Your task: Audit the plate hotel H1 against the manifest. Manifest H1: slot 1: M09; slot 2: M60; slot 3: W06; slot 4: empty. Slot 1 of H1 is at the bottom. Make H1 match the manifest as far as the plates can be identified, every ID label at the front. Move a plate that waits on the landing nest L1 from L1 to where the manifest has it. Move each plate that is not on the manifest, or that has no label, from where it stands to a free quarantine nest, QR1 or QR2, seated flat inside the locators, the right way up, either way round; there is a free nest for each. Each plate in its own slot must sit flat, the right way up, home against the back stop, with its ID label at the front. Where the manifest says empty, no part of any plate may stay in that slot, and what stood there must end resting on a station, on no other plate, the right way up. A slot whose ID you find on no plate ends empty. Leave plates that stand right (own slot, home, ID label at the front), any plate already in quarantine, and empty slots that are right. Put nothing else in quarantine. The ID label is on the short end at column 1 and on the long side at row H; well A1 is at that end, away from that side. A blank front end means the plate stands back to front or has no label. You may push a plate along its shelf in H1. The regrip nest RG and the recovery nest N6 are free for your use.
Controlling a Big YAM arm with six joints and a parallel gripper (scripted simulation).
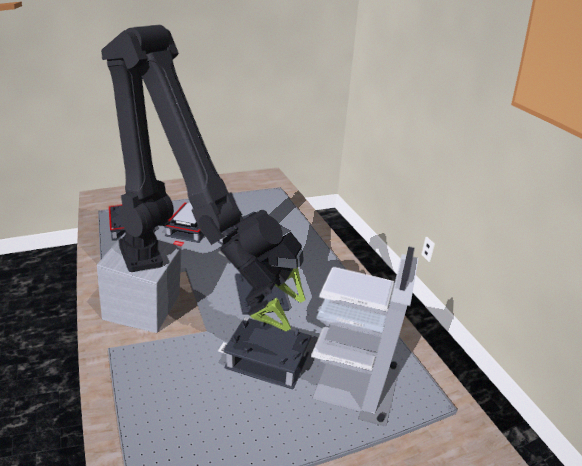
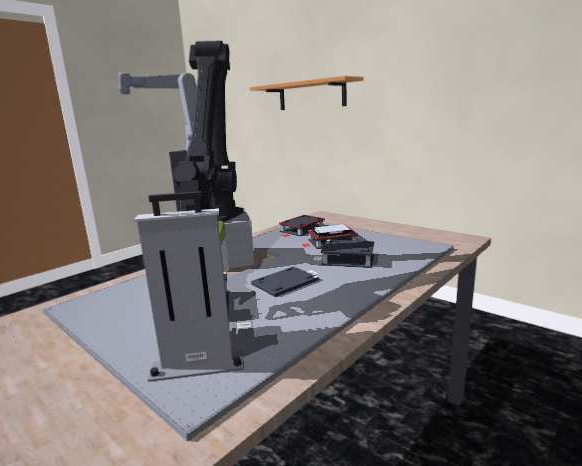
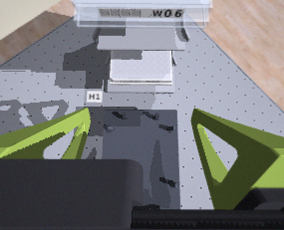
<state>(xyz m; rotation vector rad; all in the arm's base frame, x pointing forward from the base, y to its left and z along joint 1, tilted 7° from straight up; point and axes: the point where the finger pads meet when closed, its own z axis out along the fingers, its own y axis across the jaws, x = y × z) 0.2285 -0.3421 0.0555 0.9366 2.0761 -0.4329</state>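
My hand is 90 mm to the left of the clear plate, 80 mm short of it and 40 mm below it. The rest, counted from my hand: hotel back panel (150 mm to the right, 130 mm ahead, 10 mm below); then h1 tag (170 mm below, 120 mm ahead, 10 mm to the left).
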